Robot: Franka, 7 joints.
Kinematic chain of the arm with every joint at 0, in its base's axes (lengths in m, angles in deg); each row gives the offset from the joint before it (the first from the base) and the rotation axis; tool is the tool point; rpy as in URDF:
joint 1: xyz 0 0 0.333 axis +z
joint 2: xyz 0 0 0 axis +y
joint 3: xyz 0 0 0.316 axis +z
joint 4: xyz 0.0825 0 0 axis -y
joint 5: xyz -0.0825 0 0.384 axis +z
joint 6: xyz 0 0 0 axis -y
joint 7: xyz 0.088 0 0 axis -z
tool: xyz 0 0 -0.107 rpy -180 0 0
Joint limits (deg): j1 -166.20..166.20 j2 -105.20..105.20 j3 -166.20..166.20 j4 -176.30..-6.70 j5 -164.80..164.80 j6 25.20..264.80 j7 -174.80..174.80
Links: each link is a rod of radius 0.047 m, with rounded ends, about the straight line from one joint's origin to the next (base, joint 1, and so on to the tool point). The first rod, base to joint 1, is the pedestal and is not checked.
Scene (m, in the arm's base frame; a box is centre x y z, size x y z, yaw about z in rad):
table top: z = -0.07
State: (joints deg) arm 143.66 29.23 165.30 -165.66 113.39 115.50 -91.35
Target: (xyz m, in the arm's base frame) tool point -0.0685 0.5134 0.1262
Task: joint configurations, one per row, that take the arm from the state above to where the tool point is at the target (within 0.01 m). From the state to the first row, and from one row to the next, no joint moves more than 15 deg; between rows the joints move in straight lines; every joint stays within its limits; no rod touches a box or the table.
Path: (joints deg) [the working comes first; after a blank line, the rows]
Joints at the target: 48.12 42.26 44.86 -126.52 114.39 138.17 -91.35
Straight joint move there: clear.

1: 133.04 30.68 151.92 -161.31 113.50 118.02 -91.35
2: 122.43 32.13 138.54 -156.96 113.61 120.54 -91.35
3: 111.81 33.57 125.15 -152.61 113.72 123.06 -91.35
4: 101.20 35.02 111.77 -148.27 113.84 125.57 -91.35
5: 90.58 36.47 98.39 -143.92 113.95 128.09 -91.35
6: 79.97 37.92 85.01 -139.57 114.06 130.61 -91.35
7: 69.35 39.37 71.62 -135.22 114.17 133.13 -91.35
8: 58.74 40.82 58.24 -130.87 114.28 135.65 -91.35
9: 48.12 42.26 44.86 -126.52 114.39 138.17 -91.35

